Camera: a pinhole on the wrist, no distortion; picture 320 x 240 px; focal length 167.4 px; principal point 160.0 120.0 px. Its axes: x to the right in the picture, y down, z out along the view. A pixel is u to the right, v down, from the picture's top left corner.
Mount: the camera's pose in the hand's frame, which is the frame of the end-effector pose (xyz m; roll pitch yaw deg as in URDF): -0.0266 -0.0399 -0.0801 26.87 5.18 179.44
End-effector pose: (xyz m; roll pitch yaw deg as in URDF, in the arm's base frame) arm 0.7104 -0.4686 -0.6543 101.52 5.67 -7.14
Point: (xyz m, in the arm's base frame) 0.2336 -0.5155 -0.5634
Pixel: outside the picture
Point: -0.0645 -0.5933 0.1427
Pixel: outside the picture
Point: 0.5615 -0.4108 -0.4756
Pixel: outside the picture
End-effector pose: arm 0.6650 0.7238 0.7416 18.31 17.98 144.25
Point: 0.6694 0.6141 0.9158
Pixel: 210 81
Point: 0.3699 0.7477 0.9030
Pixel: 37 54
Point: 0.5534 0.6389 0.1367
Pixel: behind the camera
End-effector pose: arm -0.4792 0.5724 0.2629 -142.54 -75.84 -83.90
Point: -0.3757 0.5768 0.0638
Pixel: 301 216
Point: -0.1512 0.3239 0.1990
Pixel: 129 215
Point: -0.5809 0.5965 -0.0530
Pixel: outside the picture
